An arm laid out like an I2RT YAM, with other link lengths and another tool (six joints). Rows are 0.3 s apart.
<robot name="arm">
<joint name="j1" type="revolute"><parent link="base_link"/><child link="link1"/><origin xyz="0.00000 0.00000 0.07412" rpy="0.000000 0.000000 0.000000"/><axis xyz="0 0 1"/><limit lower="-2.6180" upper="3.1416"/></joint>
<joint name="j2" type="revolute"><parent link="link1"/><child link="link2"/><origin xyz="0.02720 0.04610 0.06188" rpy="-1.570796 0.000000 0.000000"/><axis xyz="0 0 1"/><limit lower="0.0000" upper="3.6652"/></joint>
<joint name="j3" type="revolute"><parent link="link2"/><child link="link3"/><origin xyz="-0.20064 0.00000 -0.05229" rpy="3.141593 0.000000 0.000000"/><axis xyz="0 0 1"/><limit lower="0.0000" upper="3.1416"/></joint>
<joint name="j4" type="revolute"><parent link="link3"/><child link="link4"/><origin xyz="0.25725 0.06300 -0.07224" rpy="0.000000 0.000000 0.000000"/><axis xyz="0 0 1"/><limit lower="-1.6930" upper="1.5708"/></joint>
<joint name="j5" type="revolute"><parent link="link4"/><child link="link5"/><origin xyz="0.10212 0.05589 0.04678" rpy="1.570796 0.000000 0.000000"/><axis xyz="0 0 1"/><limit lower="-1.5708" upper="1.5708"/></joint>
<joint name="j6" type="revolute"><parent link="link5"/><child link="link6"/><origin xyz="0.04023 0.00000 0.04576" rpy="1.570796 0.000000 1.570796"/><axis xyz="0 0 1"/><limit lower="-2.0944" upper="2.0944"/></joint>
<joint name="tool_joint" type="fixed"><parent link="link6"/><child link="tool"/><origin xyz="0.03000 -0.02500 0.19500" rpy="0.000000 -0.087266 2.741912"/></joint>
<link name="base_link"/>
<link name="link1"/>
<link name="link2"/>
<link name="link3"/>
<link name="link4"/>
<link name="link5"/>
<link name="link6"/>
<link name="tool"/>
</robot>
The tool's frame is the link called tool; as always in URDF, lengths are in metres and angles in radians.
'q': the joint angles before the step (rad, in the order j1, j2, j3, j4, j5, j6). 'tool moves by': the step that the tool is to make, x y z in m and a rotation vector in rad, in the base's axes. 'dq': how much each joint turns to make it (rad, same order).
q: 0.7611, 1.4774, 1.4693, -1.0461, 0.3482, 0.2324
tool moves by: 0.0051, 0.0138, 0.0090, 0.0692, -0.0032, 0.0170
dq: -0.0119, -0.0018, 0.0175, 0.0305, -0.0562, 0.0001
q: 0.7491, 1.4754, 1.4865, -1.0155, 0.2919, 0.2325
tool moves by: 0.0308, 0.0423, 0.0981, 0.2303, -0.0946, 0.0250
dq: -0.0309, 0.0906, 0.3218, -0.0121, -0.1187, 0.0245
